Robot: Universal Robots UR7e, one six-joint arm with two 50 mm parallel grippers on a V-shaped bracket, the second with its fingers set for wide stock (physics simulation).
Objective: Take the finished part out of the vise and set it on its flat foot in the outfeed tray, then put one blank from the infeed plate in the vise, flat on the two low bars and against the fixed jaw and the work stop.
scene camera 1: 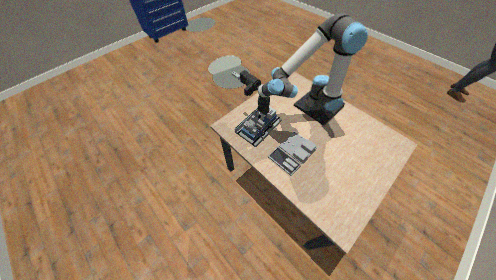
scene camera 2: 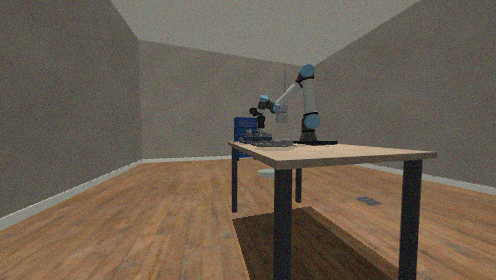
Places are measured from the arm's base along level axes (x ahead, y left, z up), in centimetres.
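Where they show: end effector, tool point: [scene camera 1: 234, 74]; arm's base, origin of the base link: [scene camera 1: 314, 103] [scene camera 2: 308, 140].
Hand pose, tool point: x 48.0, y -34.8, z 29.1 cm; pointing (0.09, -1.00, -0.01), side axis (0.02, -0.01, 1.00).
Observation:
Things, the pixels of their top centre, and the offset from my tool point. Level surfaces: height alone.
- vise, middle of its top: [scene camera 1: 259, 117] [scene camera 2: 257, 132] dx -1.3, dy +23.6, dz -21.5 cm
- grey plate, middle of its top: [scene camera 1: 297, 146] dx -10.6, dy +53.2, dz -30.6 cm
- wooden table, its level: dz -31.4 cm
The vise [scene camera 1: 248, 134] [scene camera 2: 260, 137], blue and grey, stands inside a dark frame near the table's far left corner. My gripper [scene camera 1: 261, 115] [scene camera 2: 261, 130], black and pointing down, has its fingertips low at the vise. They are too small and blurred to tell whether they are open or shut, or whether they hold the finished part. The second gripper [scene camera 1: 235, 74] sticks out sideways, away from the arm. A grey plate [scene camera 1: 291, 145] with raised blocks, seemingly the infeed plate, lies beside the vise. A dark tray [scene camera 1: 278, 155] with pale bars, seemingly the outfeed tray, adjoins it at the table edge.
The arm's black base plate [scene camera 1: 320, 111] [scene camera 2: 327, 143] is bolted on the wooden table [scene camera 1: 370, 165] [scene camera 2: 350, 151] behind the plate. A blue drawer cabinet [scene camera 1: 162, 17] [scene camera 2: 245, 125] stands beyond the table. A person's legs [scene camera 1: 477, 74] show at the right edge of the first view.

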